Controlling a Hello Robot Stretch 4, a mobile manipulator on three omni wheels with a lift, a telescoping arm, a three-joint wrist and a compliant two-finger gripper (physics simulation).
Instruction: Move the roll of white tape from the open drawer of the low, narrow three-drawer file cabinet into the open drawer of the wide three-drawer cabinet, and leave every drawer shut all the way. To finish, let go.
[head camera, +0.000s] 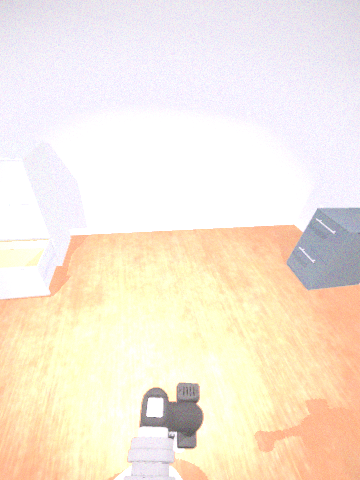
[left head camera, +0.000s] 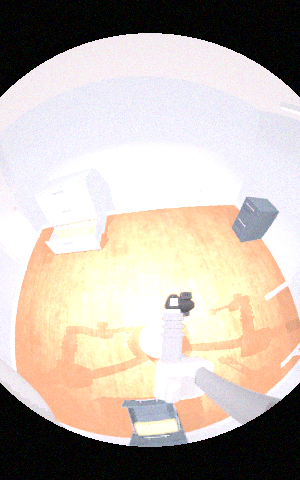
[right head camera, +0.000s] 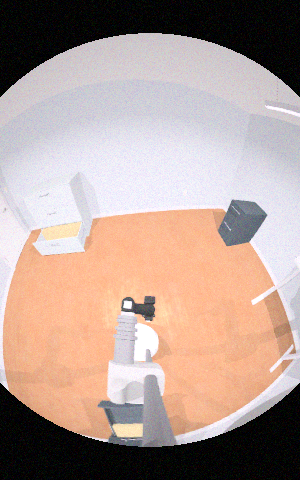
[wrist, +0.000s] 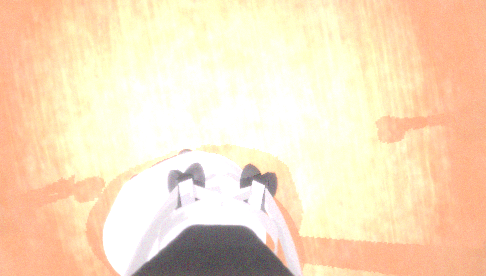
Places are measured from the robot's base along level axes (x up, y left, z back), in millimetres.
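Pixels of known places: gripper, fingertip midpoint: (wrist: 223, 178); robot's base at its link origin: (left head camera: 159, 338) (right head camera: 138, 341).
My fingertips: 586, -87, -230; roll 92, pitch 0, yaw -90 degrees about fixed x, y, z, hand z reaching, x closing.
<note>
For each thing: its top centre in the pictures, then the offset to it from my fingertips, as dx, dy, dz. "pt": a spot on its surface instead.
- white tape at its top centre: (wrist: 222, 204) (head camera: 179, 441) +19, +0, +19
- low narrow grey file cabinet at a spot on its surface: (left head camera: 143, 403) pt -149, +184, +835
- dark grey cabinet at a spot on its surface: (head camera: 332, 253) pt -113, -1331, -1182
My gripper (wrist: 223, 178) (head camera: 179, 422) (left head camera: 181, 302) (right head camera: 142, 308) points down over the bare wooden floor in the middle of the room. It is shut on the roll of white tape (wrist: 222, 186), which shows as a white round shape between the two dark fingertips in the wrist view. The wide white three-drawer cabinet (head camera: 47, 193) (left head camera: 96, 189) (right head camera: 80, 189) stands at the far left, and its bottom drawer (head camera: 26, 279) (left head camera: 73, 244) (right head camera: 57, 244) is pulled out. The low narrow grey file cabinet (left head camera: 143, 403) (right head camera: 107, 405) is close behind my base, with its drawer (left head camera: 157, 436) open.
A dark grey cabinet (head camera: 332, 253) (left head camera: 254, 218) (right head camera: 242, 222) with shut drawers stands at the far right by the wall. White bar-like pieces (left head camera: 276, 291) (right head camera: 273, 289) lie along the right wall. My white base (left head camera: 178, 378) (right head camera: 133, 382) is below the arm.
</note>
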